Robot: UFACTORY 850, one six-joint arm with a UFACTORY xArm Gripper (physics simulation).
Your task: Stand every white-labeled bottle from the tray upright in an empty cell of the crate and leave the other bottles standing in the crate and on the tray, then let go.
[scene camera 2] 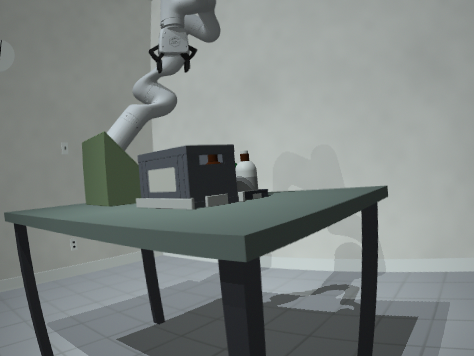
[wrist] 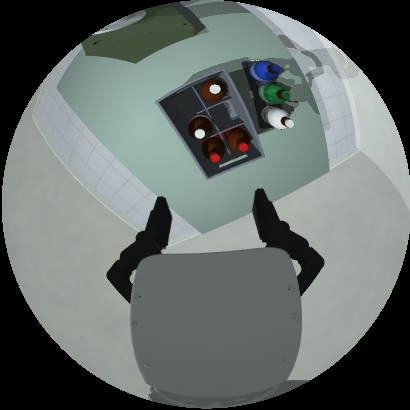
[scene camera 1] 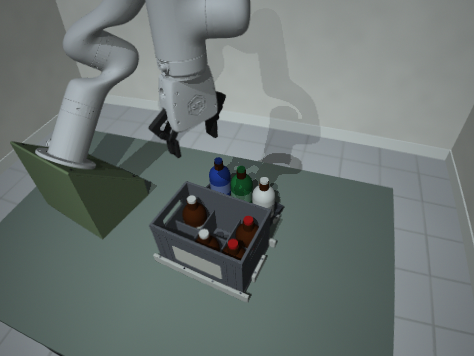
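A white-labeled bottle (scene camera 1: 263,196) (scene camera 2: 246,173) (wrist: 277,117) stands upright at the end of the tray (wrist: 263,125). A green bottle (scene camera 1: 241,186) (wrist: 273,93) stands in the tray's middle and a blue bottle (scene camera 1: 219,178) (wrist: 265,71) at its other end. The grey crate (scene camera 1: 160,238) (scene camera 2: 212,182) (wrist: 182,139) holds two white-capped brown bottles, one (scene camera 1: 194,213) (wrist: 213,90) at a corner and one (scene camera 1: 206,241) (wrist: 200,128) in a middle cell, and two red-capped brown bottles (scene camera 1: 247,232) (wrist: 237,138) at one end. Two cells look empty. My gripper (scene camera 1: 194,145) (scene camera 2: 173,69) (wrist: 210,202) is open and empty, high above the crate.
White strips (scene camera 1: 200,277) (scene camera 2: 165,203) lie along the crate's base on the green table (scene camera 1: 320,280) (scene camera 2: 300,210) (wrist: 120,120). The green wedge-shaped arm base (scene camera 1: 70,200) (scene camera 2: 95,172) (wrist: 140,42) stands to the crate's left in the scene views.
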